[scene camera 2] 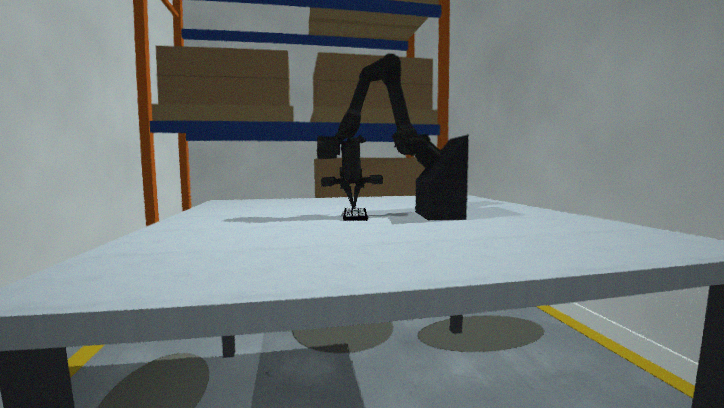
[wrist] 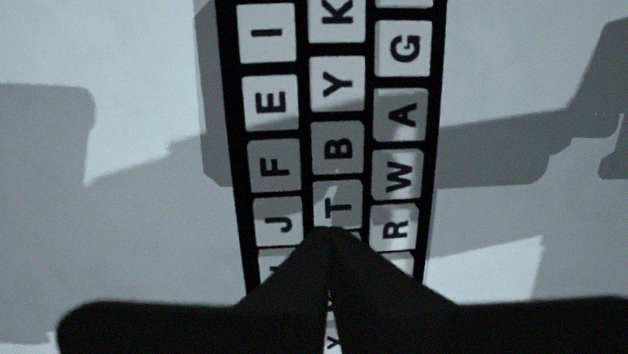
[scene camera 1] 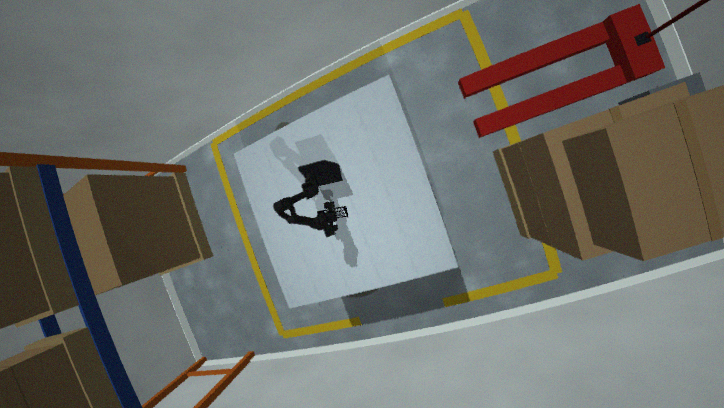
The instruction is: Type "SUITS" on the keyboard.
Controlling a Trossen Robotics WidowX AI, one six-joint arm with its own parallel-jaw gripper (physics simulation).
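Seen in the pictures: gripper, fingertip midpoint: (scene camera 2: 353, 208) (wrist: 327, 239) (scene camera 1: 335, 214); arm's base, origin of the base link: (scene camera 2: 435, 160) (scene camera 1: 311, 176).
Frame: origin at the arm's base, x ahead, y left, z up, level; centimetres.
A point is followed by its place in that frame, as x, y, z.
Observation:
The small black keyboard (scene camera 1: 341, 211) {26.8, 4.3, -16.1} (scene camera 2: 355, 216) {27.9, 7.2, -16.3} (wrist: 437, 55) {22.4, -4.6, -16.4} lies on the table with pale letter keys, which run sideways in the wrist view. My gripper (scene camera 2: 353, 206) {27.1, 0.1, -14.9} (wrist: 327, 239) {27.1, 0.1, -14.9} is shut and empty, pointing down at the keyboard. In the wrist view its joined tips overlap the lower edge of the T key (wrist: 345, 220) {26.4, 0.2, -15.9}; whether they touch it I cannot tell. The B key (wrist: 337, 147) {26.2, -2.5, -15.9} is directly above T, and the R key (wrist: 394, 227) {24.7, 0.9, -15.9} is to the right. The I key (wrist: 266, 33) {27.5, -6.3, -15.9} is at the upper left. The S and U keys do not show in the wrist view.
The arm's black base (scene camera 1: 321, 173) {1.1, 6.8, 0.1} (scene camera 2: 441, 182) {3.8, 12.9, -6.5} stands on the white table (scene camera 1: 405, 202) {36.0, 46.3, -17.5} (scene camera 2: 303, 258) {44.6, 45.8, -17.5} beside the keyboard. A red pallet jack (scene camera 1: 633, 45), stacked cartons (scene camera 1: 653, 177) and a rack (scene camera 1: 75, 263) (scene camera 2: 144, 111) holding boxes stand around the table.

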